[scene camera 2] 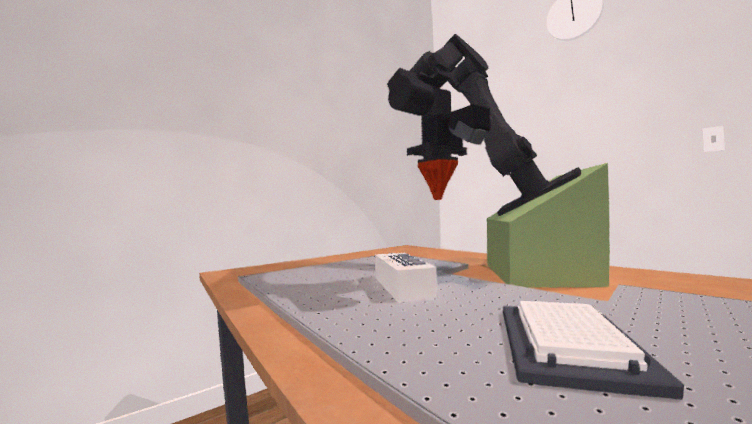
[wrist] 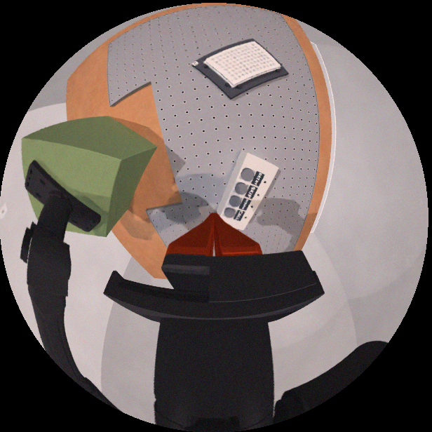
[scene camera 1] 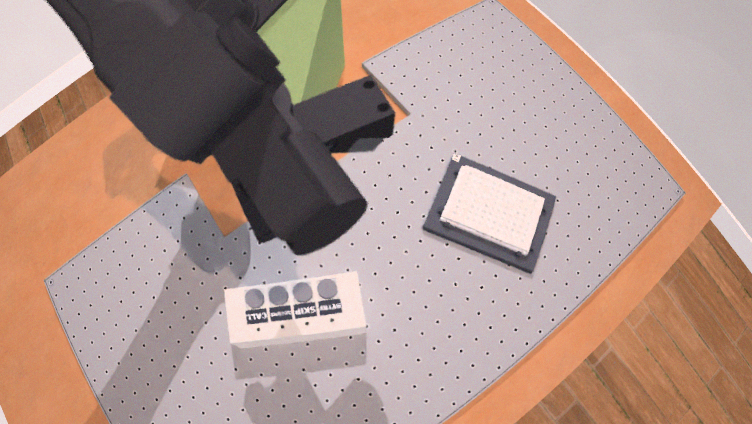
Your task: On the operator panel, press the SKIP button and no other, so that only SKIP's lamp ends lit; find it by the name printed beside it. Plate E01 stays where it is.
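Frame: origin at the arm's base, x ahead, y left, z up, level; centimetres.
Seen in the pictures: gripper, fingertip midpoint: (scene camera 2: 437,200); arm's base, origin of the base link: (scene camera 2: 538,194).
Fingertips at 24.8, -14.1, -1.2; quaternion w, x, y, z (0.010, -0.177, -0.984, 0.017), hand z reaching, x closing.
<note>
Pixels of each thing's top centre, then the offset from my fingertips to it, as dx, dy, dz. Level surfaces: height alone.
- white operator panel, middle of its top: (scene camera 1: 292,307) (scene camera 2: 401,258) +4.6, -5.6, -11.0
- SKIP button, middle of its top: (scene camera 1: 302,291) +4.1, -3.3, -11.0
- RETRY button, middle of its top: (scene camera 1: 327,288) +6.0, -0.9, -11.0
- CALL button, middle of its top: (scene camera 1: 254,298) +0.4, -8.0, -11.0
- Plate E01, middle of its top: (scene camera 2: 568,321) (scene camera 1: 496,206) +14.1, +22.4, -14.0
- dark holder, middle of its top: (scene camera 2: 568,325) (scene camera 1: 495,208) +14.1, +22.4, -14.4
- grey perforated board, its level: dz -16.6
The white operator panel (scene camera 1: 351,302) (scene camera 2: 413,287) (wrist: 267,170) has a row of several round grey buttons with dark name labels. The SKIP button (scene camera 1: 302,291) (wrist: 241,188) lies between the RETRY button (scene camera 1: 327,288) (wrist: 247,174) and a button (scene camera 1: 278,294) (wrist: 235,201) with a blurred name; the CALL button (scene camera 1: 254,298) (wrist: 229,213) is at the end. Small dark dots beside the labels show no light. My gripper (scene camera 2: 437,198) (wrist: 213,217) is shut and empty, red fingertips pointing down, well above the panel's height; the arm hides them in scene camera 1. Plate E01 (scene camera 1: 492,208) (scene camera 2: 579,329) (wrist: 243,62) sits in its dark holder.
The dark holder (scene camera 1: 547,208) (scene camera 2: 600,384) (wrist: 232,93) lies on the grey perforated board (scene camera 1: 605,158) (scene camera 2: 368,344) (wrist: 292,110), away from the panel. The green wedge base (scene camera 1: 321,47) (scene camera 2: 558,247) (wrist: 75,165) carries the arm at the board's notch. The orange table extends around the board.
</note>
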